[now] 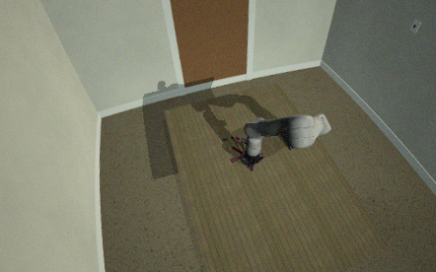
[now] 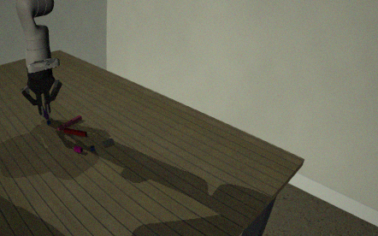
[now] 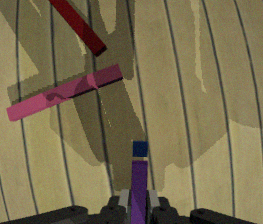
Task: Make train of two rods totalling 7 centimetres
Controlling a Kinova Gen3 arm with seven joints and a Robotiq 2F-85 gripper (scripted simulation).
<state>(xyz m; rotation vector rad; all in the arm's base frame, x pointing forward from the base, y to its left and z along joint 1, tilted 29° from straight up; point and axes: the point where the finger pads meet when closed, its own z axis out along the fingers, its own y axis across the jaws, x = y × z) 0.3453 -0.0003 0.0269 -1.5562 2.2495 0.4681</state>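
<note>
Right now the pink rod is 90 mm to the right of my hand, 30 mm below it and 30 mm ahead of it. From my hand the other things lie so: red rod: 140 mm to the right, 30 mm below, 10 mm ahead; then purple rod: 10 mm below; then magenta rod: 210 mm to the right, 40 mm behind, 30 mm below.
</note>
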